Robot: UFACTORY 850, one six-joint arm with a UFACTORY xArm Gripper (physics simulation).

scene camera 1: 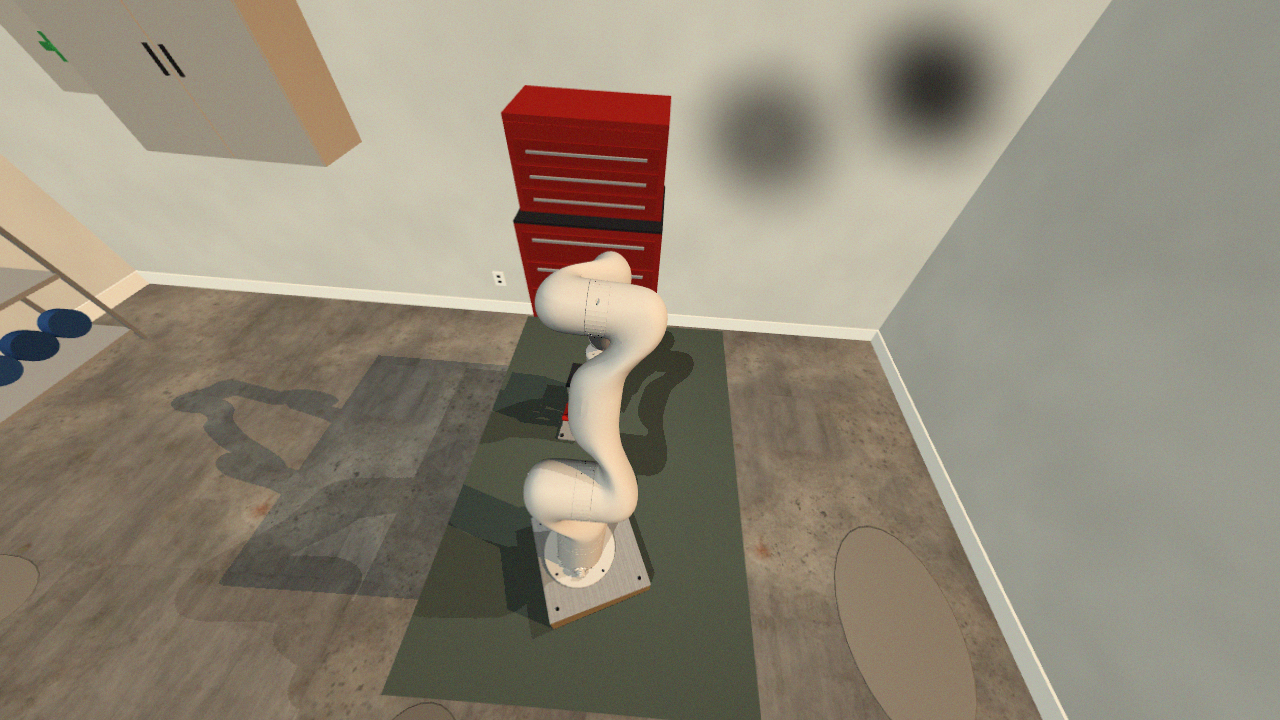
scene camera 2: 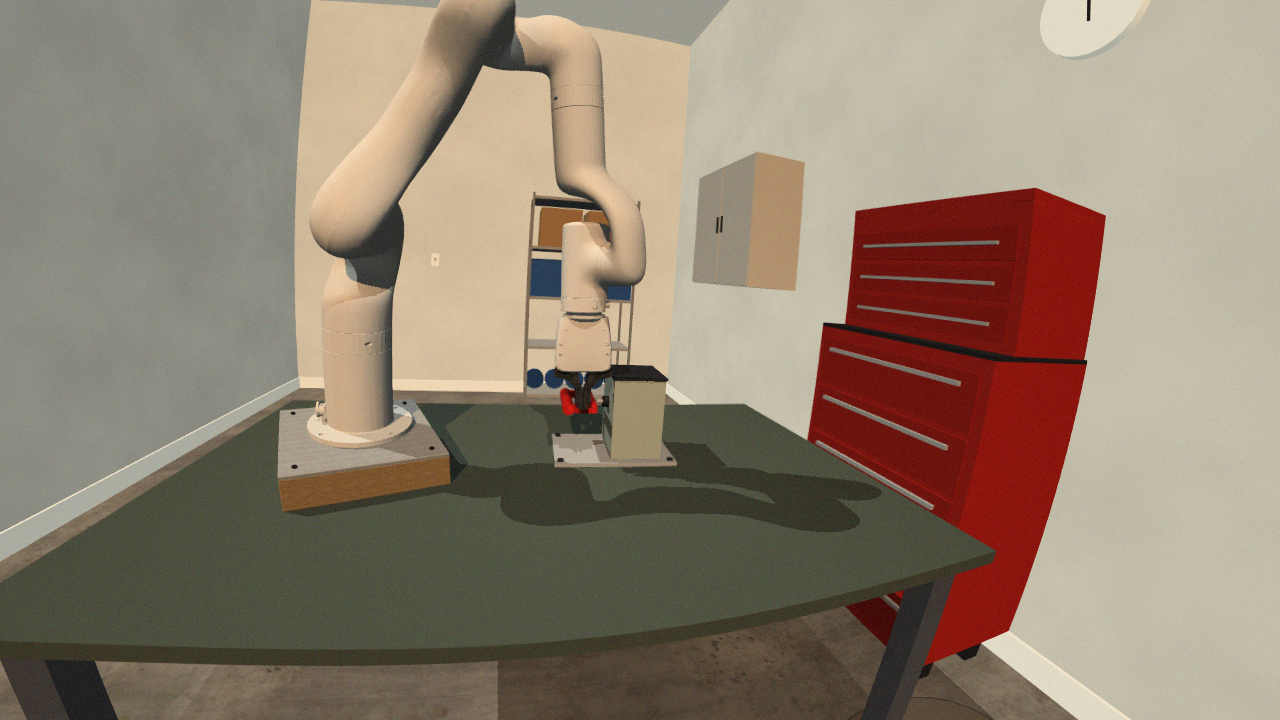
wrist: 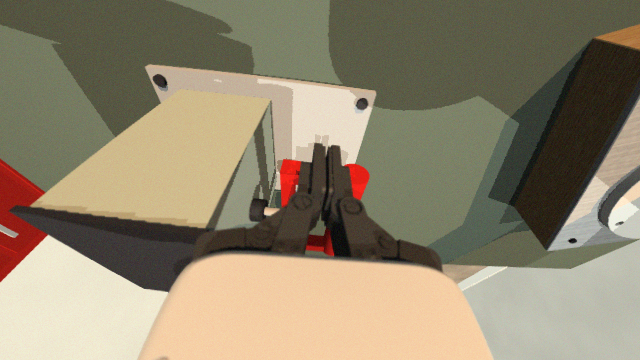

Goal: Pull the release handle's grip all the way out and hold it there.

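The release handle's red grip (scene camera 1: pixel 564 413) (scene camera 2: pixel 567 402) (wrist: pixel 359 179) is an open frame on the side of a beige housing (scene camera 2: pixel 640 420) (wrist: pixel 160 155) that faces the robot's base. A short pale rod with a black collar (wrist: pixel 258 210) shows between housing and grip. My gripper (scene camera 2: pixel 583 407) (wrist: pixel 323 161) points down and is shut with nothing between its fingers. Its fingers are at the grip's opening, with red parts showing on both sides of them. The fingers hide the grip's middle, and contact cannot be told. The arm hides the gripper in scene camera 1.
The housing has a black lid (scene camera 2: pixel 637 373) and stands on a pale baseplate (scene camera 1: pixel 565 432) (scene camera 2: pixel 577 450) (wrist: pixel 320 112) bolted to the green table (scene camera 2: pixel 447 573). The robot's base block (scene camera 1: pixel 595 595) (scene camera 2: pixel 362 483) stands on the same table. A red tool cabinet (scene camera 1: pixel 586 134) (scene camera 2: pixel 939 268) stands beyond.
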